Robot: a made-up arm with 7 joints. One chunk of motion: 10 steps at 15 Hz.
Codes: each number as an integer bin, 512 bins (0 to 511) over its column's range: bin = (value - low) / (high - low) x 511, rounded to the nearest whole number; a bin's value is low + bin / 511 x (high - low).
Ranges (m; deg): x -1.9..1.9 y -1.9..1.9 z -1.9..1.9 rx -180..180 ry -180..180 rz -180..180
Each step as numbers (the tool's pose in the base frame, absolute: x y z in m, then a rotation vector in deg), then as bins.
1 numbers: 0.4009 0.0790 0.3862 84.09 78.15 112.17
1 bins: 309 266 307 375 366 415
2 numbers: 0.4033 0.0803 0.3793 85.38 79.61 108.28
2 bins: 310 266 307 377 369 409
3 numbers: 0.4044 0.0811 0.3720 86.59 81.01 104.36
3 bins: 310 266 306 378 370 404
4 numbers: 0.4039 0.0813 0.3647 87.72 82.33 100.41
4 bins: 310 266 305 380 372 398
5 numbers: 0.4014 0.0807 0.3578 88.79 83.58 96.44
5 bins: 309 266 304 382 374 392
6 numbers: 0.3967 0.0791 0.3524 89.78 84.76 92.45
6 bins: 309 266 303 383 376 387
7 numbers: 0.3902 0.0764 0.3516 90.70 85.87 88.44
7 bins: 308 266 303 384 377 381
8 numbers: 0.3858 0.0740 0.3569 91.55 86.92 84.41
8 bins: 307 265 303 385 379 375
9 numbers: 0.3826 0.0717 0.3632 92.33 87.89 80.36
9 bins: 307 265 304 387 380 370
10 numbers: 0.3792 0.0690 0.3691 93.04 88.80 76.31
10 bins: 306 265 305 388 382 364
